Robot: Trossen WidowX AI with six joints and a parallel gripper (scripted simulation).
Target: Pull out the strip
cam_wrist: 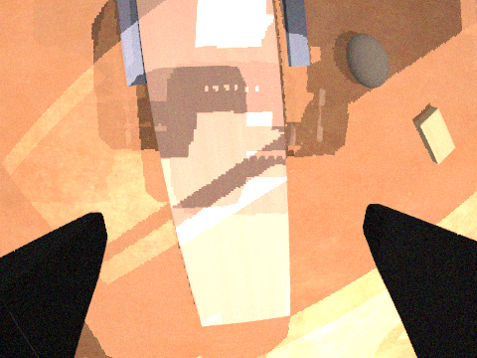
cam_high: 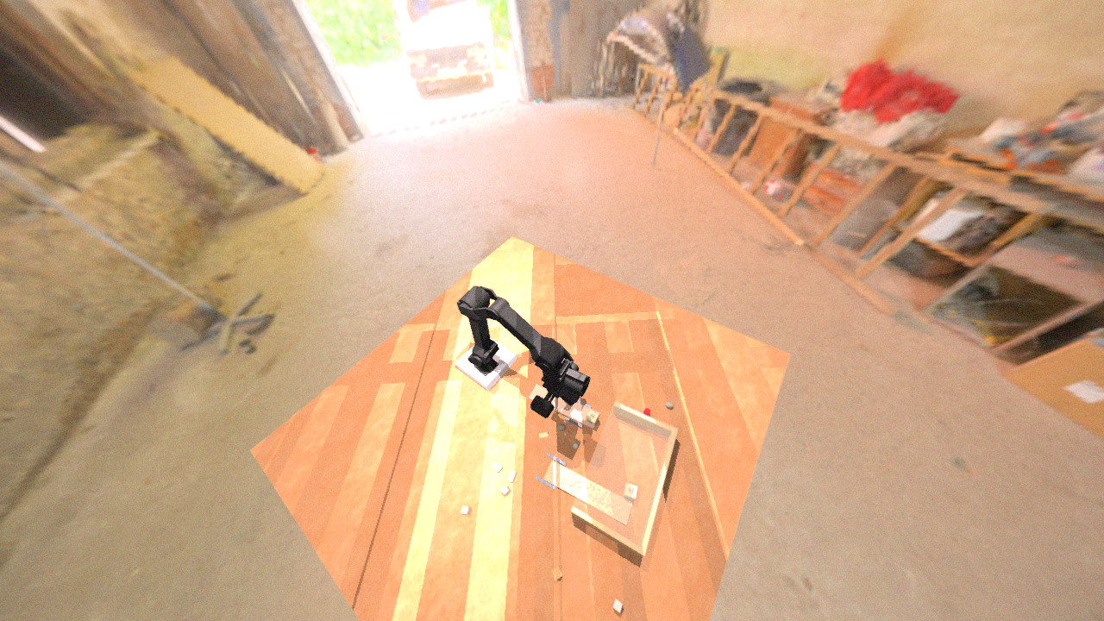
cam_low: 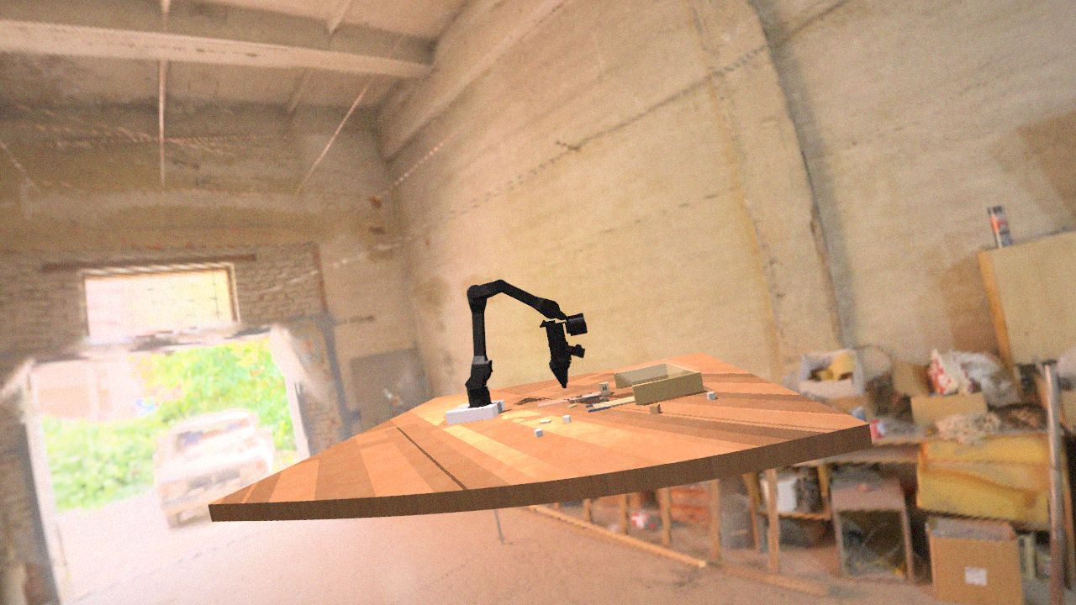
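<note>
The strip is 20 mm ahead of my gripper tip, 10 mm to the left of it and 50 mm below it. The rest, counted from my gripper tip: red bit 240 mm ahead, 160 mm to the left, 40 mm below.
</note>
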